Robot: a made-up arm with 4 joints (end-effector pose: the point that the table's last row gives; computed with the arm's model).
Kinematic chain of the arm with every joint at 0, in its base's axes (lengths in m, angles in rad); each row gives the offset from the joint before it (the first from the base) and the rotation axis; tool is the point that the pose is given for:
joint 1: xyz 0 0 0.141 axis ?
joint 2: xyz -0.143 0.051 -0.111 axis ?
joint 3: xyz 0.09 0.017 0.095 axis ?
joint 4: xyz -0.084 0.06 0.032 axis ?
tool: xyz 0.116 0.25 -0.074
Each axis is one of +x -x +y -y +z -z.
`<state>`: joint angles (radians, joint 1 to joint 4).
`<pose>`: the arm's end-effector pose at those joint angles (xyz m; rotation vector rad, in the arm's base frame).
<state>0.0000 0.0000 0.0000 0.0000</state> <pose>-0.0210 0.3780 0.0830 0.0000 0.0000 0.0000</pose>
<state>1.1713 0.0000 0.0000 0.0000</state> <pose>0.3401 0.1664 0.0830 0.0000 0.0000 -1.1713</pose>
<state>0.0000 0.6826 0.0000 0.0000</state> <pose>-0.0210 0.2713 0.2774 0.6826 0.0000 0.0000</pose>
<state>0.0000 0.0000 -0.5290 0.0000</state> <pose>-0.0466 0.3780 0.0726 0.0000 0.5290 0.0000</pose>
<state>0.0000 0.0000 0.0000 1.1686</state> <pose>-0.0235 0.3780 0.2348 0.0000 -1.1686 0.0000</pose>
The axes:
joint 1: -z
joint 2: +x
joint 3: -y
joint 4: -y

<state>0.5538 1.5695 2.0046 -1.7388</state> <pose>0.1178 0.0295 0.3570 1.4729 -0.6401 -0.6404</pose>
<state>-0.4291 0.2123 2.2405 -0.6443</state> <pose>-0.1021 0.3315 0.2232 0.4997 -1.5179 0.1644</pose>
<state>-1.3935 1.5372 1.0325 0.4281</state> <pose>0.0765 -0.0515 0.3617 1.5652 -0.0788 -0.0266</pose>
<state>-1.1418 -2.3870 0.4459 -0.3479</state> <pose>0.1462 -0.0888 -0.2125 -2.0635 -1.3826 0.6343</pose>
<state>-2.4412 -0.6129 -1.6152 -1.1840</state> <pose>-0.1667 -0.4327 0.0122 -2.3485 0.7150 0.1320</pose>
